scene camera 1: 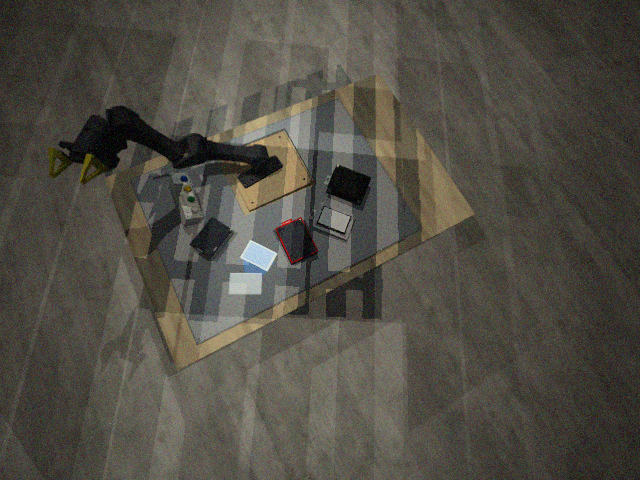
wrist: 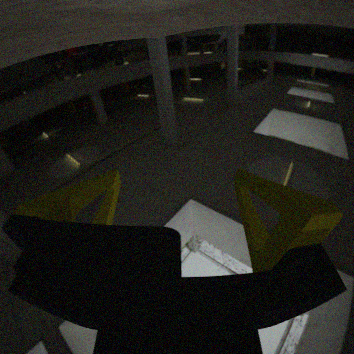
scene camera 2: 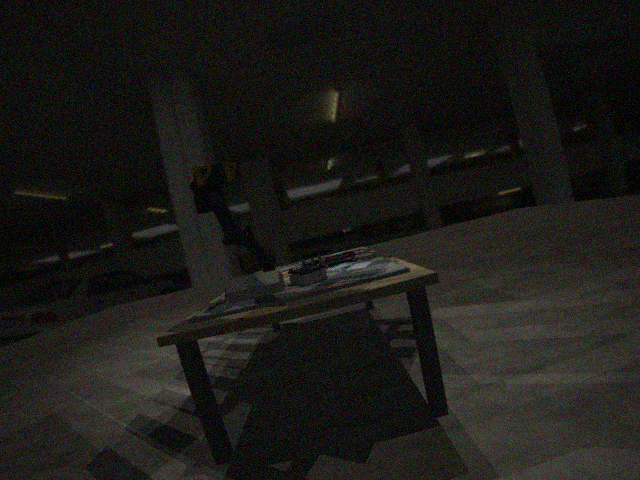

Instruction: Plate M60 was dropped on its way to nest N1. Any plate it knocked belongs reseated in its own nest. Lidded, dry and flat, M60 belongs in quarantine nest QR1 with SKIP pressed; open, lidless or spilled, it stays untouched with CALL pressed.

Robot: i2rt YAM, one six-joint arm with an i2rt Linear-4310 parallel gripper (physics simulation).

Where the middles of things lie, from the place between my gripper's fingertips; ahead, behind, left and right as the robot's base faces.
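I consider the red-framed dark plate [scene camera 1: 296, 239] and where I am relative to it. My gripper is far above the plate, a long way short of it, and far to the right of it too.
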